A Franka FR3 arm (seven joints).
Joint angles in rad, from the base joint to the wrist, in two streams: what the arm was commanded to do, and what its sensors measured. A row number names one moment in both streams.
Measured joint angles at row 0:
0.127, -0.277, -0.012, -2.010, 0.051, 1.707, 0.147
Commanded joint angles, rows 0 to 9:
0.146, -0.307, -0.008, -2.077, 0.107, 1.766, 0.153
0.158, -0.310, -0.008, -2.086, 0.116, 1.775, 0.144
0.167, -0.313, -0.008, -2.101, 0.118, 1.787, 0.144
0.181, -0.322, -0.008, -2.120, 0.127, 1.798, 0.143
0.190, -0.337, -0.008, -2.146, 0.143, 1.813, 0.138
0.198, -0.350, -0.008, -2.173, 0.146, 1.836, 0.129
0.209, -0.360, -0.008, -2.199, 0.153, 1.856, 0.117
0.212, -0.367, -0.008, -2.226, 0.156, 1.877, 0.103
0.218, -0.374, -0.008, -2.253, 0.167, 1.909, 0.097
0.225, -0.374, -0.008, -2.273, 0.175, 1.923, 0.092
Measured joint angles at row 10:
0.207, -0.318, -0.003, -2.165, 0.139, 1.843, 0.127
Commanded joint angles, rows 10 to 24:
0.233, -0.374, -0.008, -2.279, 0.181, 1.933, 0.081
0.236, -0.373, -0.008, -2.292, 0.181, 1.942, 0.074
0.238, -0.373, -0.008, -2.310, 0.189, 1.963, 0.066
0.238, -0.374, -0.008, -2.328, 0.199, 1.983, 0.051
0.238, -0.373, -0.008, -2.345, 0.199, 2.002, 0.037
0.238, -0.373, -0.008, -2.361, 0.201, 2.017, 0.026
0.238, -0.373, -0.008, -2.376, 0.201, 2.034, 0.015
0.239, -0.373, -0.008, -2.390, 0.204, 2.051, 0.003
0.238, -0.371, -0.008, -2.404, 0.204, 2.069, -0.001
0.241, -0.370, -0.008, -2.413, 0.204, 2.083, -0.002
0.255, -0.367, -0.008, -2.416, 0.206, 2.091, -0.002
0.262, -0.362, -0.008, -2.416, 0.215, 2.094, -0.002
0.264, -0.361, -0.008, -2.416, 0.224, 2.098, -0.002
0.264, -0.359, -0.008, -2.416, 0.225, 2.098, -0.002
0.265, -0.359, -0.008, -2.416, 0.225, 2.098, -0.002
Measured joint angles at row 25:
0.252, -0.339, -0.003, -2.389, 0.198, 2.069, 0.015
